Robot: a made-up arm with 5 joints. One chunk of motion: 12 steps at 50 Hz.
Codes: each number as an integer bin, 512 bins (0 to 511) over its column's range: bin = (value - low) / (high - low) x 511, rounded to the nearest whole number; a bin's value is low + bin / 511 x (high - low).
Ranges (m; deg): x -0.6..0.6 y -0.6..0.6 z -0.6..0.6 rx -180..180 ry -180..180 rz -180..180
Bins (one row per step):
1: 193 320 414 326 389 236
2: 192 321 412 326 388 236
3: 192 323 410 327 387 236
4: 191 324 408 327 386 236
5: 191 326 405 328 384 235
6: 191 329 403 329 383 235
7: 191 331 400 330 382 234
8: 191 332 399 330 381 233
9: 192 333 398 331 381 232
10: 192 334 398 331 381 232
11: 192 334 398 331 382 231
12: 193 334 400 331 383 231
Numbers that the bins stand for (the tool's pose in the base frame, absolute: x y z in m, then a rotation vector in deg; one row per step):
1: -0.1468 0.1515 0.3722 49.67 94.05 -13.74
2: -0.1491 0.1538 0.3675 49.67 93.35 -13.74
3: -0.1491 0.1585 0.3628 50.37 92.64 -13.74
4: -0.1515 0.1609 0.3581 50.37 91.94 -13.74
5: -0.1515 0.1656 0.3511 51.08 90.53 -14.44
6: -0.1515 0.1726 0.3464 51.78 89.82 -14.44
7: -0.1515 0.1773 0.3393 52.49 89.12 -15.15
8: -0.1515 0.1796 0.3370 52.49 88.41 -15.85
9: -0.1491 0.1820 0.3346 53.19 88.41 -16.56
10: -0.1491 0.1843 0.3346 53.19 88.41 -16.56
11: -0.1491 0.1843 0.3346 53.19 89.12 -17.26
12: -0.1468 0.1843 0.3393 53.19 89.82 -17.26

